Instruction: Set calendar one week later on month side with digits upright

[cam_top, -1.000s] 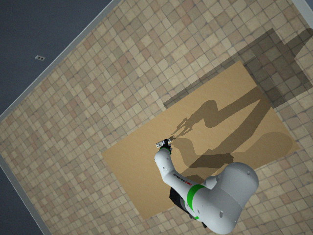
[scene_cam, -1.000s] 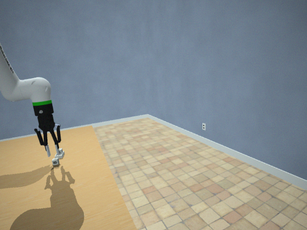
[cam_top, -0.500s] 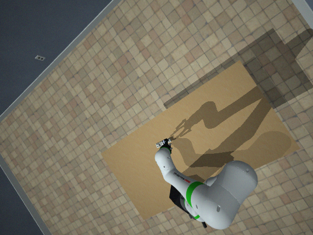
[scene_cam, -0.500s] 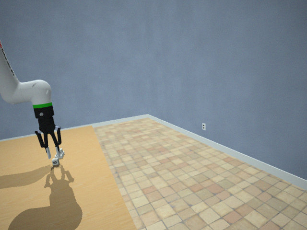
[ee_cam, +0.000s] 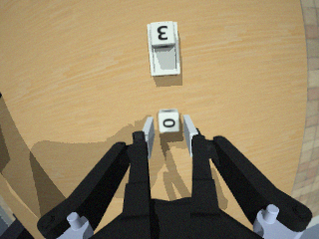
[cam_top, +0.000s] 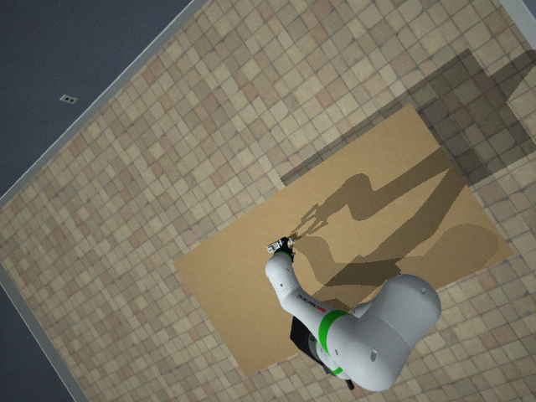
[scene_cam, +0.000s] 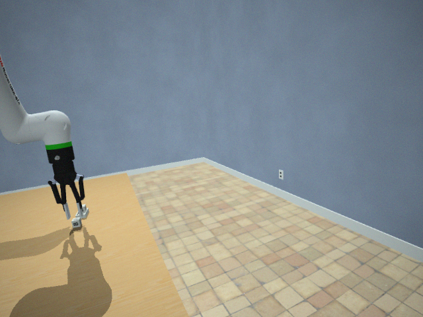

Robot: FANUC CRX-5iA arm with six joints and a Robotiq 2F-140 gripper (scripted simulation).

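The white tray lies 1 cm ahead of my hand, 11 cm to the left of it and 6 cm below it.
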